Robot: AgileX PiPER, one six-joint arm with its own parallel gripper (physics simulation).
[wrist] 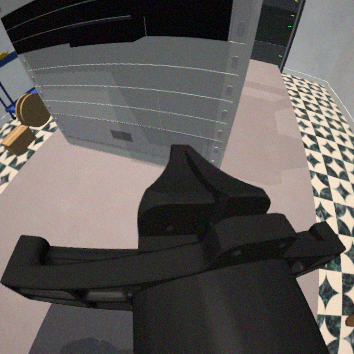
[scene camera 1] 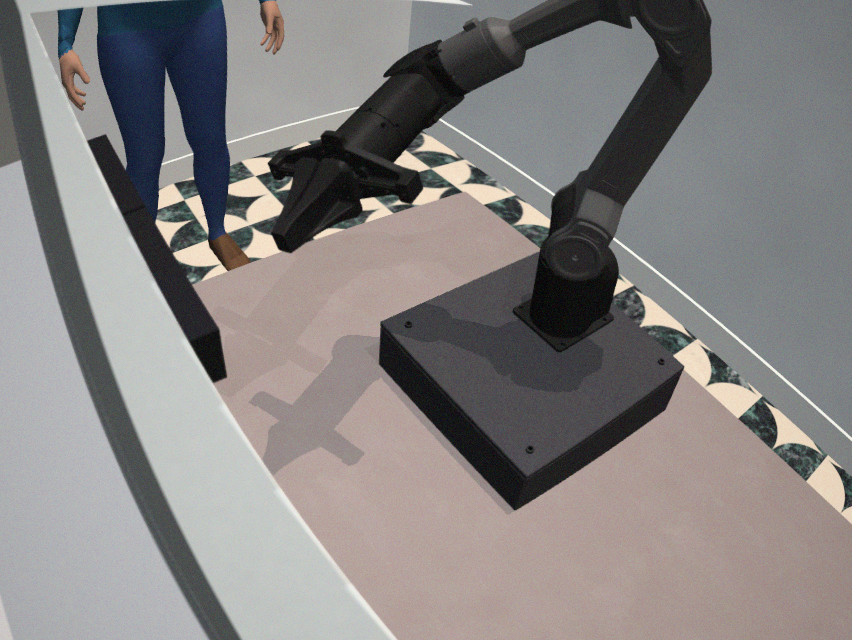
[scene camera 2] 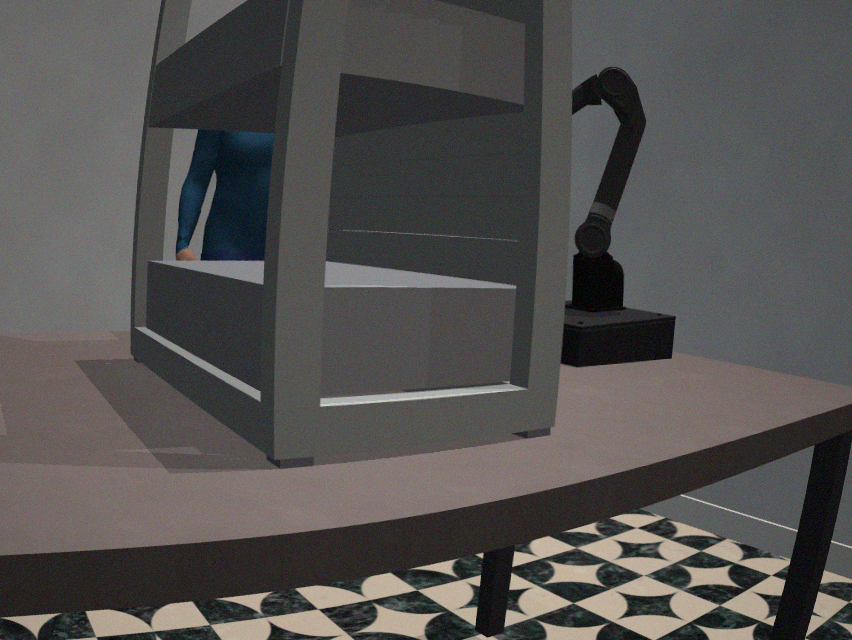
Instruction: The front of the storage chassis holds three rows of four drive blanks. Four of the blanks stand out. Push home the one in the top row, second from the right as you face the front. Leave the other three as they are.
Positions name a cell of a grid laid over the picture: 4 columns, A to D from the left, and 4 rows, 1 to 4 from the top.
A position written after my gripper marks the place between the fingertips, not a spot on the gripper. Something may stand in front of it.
My gripper shows in the wrist view (C2); in scene camera 1 it is hidden by a grey rack, in scene camera 2 it is hidden by a grey rack. A grey rack shows in the wrist view (B1), in scene camera 1 (B2) and in scene camera 2 (C1).
